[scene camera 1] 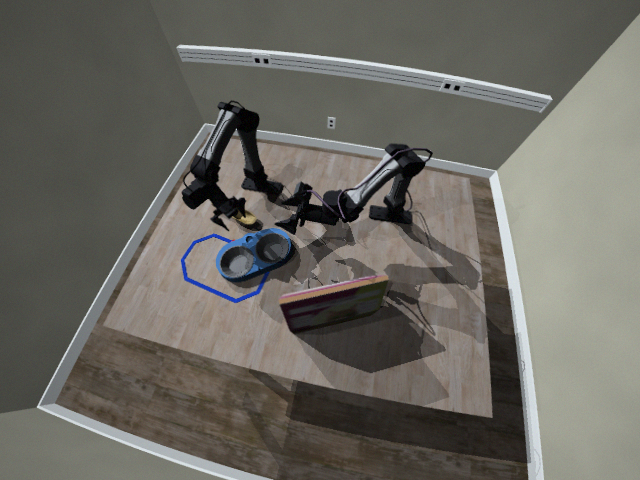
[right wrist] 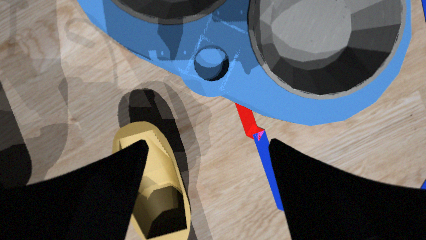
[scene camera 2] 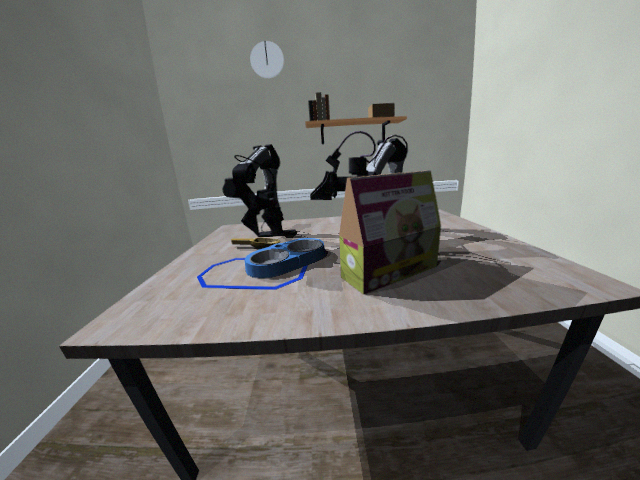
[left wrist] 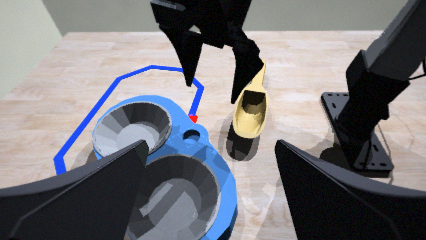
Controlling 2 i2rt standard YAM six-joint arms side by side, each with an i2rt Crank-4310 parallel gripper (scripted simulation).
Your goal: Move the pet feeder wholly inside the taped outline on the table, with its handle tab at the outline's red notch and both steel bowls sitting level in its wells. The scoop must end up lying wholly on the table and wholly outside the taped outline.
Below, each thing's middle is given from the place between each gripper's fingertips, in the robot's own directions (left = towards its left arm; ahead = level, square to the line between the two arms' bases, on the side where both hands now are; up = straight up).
The blue pet feeder (scene camera 2: 295, 260) lies 90 mm to the left of my right hand (scene camera 2: 265, 232), 90 mm below it and 80 mm ahead of it. Also, from my right hand: yellow scoop (left wrist: 249, 119): 80 mm below, 80 mm behind, 60 mm to the right; blue taped outline (left wrist: 58, 159): 160 mm ahead, 100 mm below, 20 mm to the right; kitten food bag (scene camera 2: 390, 228): 450 mm to the left, 220 mm ahead, 40 mm above.
My left gripper (scene camera 1: 278, 213) is now 22 cm above the blue pet feeder, 11 cm to the left of it and 10 cm short of it. The rest, counted from my left hand: yellow scoop (26 cm to the right, 21 cm below, 6 cm behind); then blue taped outline (23 cm below, 22 cm to the right, 18 cm ahead); then kitten food bag (25 cm to the left, 24 cm ahead, 8 cm below).
